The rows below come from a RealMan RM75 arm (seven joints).
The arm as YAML. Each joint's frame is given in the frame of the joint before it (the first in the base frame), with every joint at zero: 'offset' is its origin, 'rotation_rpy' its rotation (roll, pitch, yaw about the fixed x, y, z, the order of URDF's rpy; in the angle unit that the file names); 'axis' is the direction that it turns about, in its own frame. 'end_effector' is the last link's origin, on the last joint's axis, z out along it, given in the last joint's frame.
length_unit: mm
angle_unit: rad
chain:
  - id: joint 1
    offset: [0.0, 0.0, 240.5]
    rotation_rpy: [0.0, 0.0, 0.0]
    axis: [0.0, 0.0, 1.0]
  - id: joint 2
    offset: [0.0, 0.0, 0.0]
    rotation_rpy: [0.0, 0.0, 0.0]
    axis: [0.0, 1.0, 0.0]
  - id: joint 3
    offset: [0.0, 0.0, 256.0]
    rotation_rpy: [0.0, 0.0, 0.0]
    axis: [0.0, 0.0, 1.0]
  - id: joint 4
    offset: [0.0, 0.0, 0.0]
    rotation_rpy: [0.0, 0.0, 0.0]
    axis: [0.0, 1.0, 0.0]
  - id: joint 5
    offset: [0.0, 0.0, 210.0]
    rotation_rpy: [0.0, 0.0, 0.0]
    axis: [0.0, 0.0, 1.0]
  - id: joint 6
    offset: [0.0, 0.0, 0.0]
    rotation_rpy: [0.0, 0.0, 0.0]
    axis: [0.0, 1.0, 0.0]
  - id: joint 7
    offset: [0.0, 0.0, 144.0]
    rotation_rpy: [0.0, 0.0, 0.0]
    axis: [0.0, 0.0, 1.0]
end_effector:
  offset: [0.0, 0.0, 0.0]
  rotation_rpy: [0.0, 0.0, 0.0]
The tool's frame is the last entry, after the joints.
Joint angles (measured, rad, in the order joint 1, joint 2, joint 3, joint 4, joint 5, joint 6, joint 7), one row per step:
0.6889, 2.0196, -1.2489, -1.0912, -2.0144, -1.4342, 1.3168
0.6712, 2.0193, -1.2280, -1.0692, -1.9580, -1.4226, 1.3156
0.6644, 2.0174, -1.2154, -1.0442, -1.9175, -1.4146, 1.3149
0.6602, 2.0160, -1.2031, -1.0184, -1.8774, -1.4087, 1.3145
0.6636, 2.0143, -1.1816, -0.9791, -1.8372, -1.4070, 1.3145
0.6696, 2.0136, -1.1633, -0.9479, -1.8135, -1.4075, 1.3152
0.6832, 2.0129, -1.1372, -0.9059, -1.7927, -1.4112, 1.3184
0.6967, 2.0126, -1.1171, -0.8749, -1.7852, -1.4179, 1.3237
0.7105, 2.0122, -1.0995, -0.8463, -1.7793, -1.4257, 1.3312
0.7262, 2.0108, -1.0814, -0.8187, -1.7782, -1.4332, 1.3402
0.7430, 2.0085, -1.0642, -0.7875, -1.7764, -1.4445, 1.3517
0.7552, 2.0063, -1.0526, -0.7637, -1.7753, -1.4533, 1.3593
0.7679, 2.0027, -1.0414, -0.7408, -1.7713, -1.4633, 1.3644
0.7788, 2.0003, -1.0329, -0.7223, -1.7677, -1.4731, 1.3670
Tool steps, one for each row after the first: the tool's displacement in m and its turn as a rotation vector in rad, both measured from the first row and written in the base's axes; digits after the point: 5 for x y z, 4 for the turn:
0.00375, -0.00002, 0.00272, 0.0094, 0.0686, -0.0428
0.00639, 0.00058, 0.00398, 0.0120, 0.1152, -0.0749
0.00823, 0.00124, 0.00507, 0.0126, 0.1617, -0.1053
0.01020, 0.00303, 0.00640, 0.0100, 0.2139, -0.1433
0.01148, 0.00472, 0.00715, 0.0070, 0.2489, -0.1711
0.01238, 0.00735, 0.00771, 0.0002, 0.2871, -0.2052
0.01247, 0.00912, 0.00761, -0.0097, 0.3092, -0.2291
0.01195, 0.01054, 0.00721, -0.0222, 0.3287, -0.2513
0.01116, 0.01237, 0.00706, -0.0341, 0.3436, -0.2723
0.01031, 0.01358, 0.00648, -0.0526, 0.3589, -0.2961
0.00983, 0.01424, 0.00588, -0.0675, 0.3690, -0.3130
0.00871, 0.01504, 0.00603, -0.0818, 0.3805, -0.3252
0.00727, 0.01539, 0.00587, -0.0956, 0.3899, -0.3323

